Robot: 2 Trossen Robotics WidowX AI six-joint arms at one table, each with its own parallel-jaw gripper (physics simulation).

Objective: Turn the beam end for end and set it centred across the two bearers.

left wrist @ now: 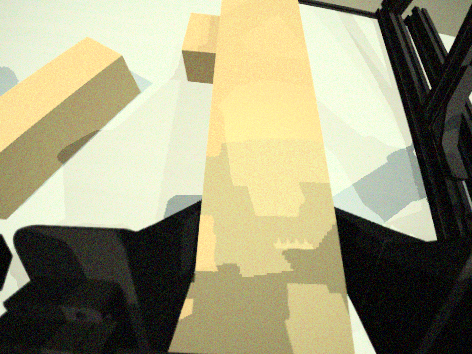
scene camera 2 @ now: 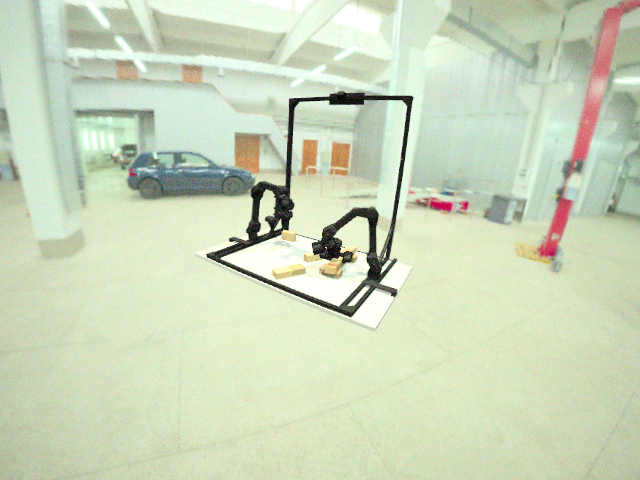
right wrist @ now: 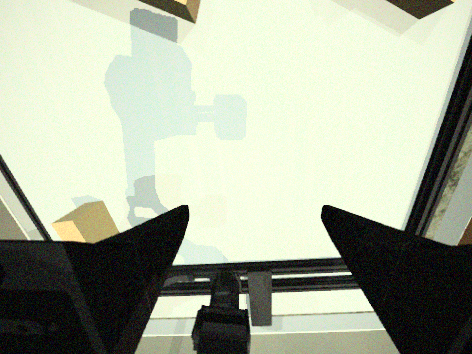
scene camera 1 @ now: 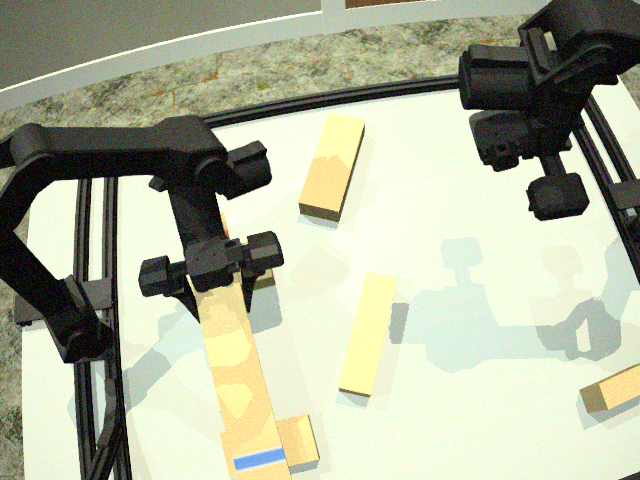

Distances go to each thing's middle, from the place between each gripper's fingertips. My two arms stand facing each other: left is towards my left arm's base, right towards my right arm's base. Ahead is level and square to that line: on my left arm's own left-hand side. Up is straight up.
Scene:
Right now my right hand is 110 mm past the beam (scene camera 1: 251,429), 410 mm to the right of it and 110 mm above it.
Right now my left hand is 5 cm past the beam, 1 cm to the left of it and 1 cm below it.

